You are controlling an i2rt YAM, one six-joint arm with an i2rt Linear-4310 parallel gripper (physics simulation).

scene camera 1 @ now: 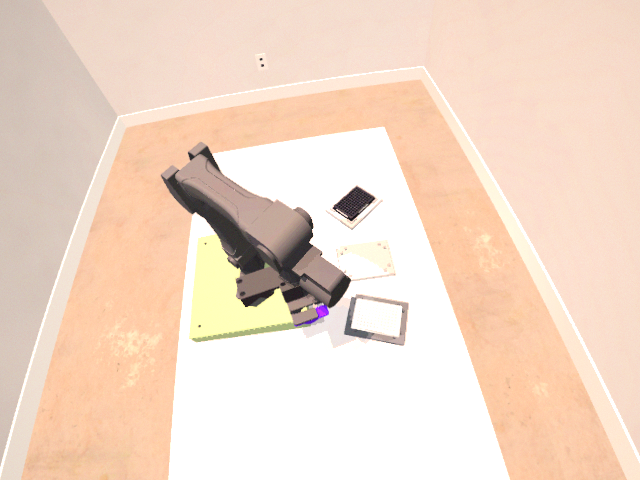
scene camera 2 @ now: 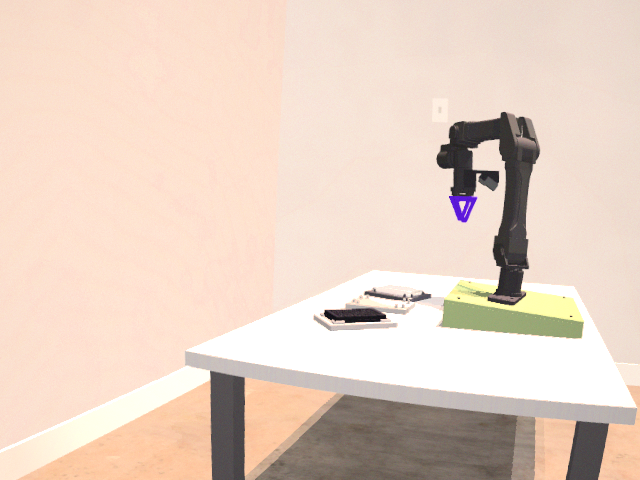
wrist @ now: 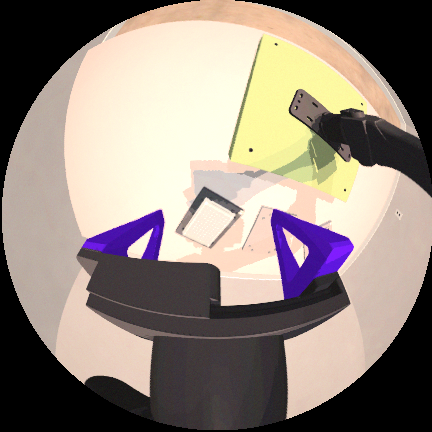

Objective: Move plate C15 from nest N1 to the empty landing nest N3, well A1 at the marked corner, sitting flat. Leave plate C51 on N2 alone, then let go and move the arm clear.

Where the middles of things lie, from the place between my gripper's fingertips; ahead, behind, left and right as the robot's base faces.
The black perforated plate [scene camera 1: 357,200] lies 12 cm ahead of my hand, 45 cm to the left of it and 22 cm below it.
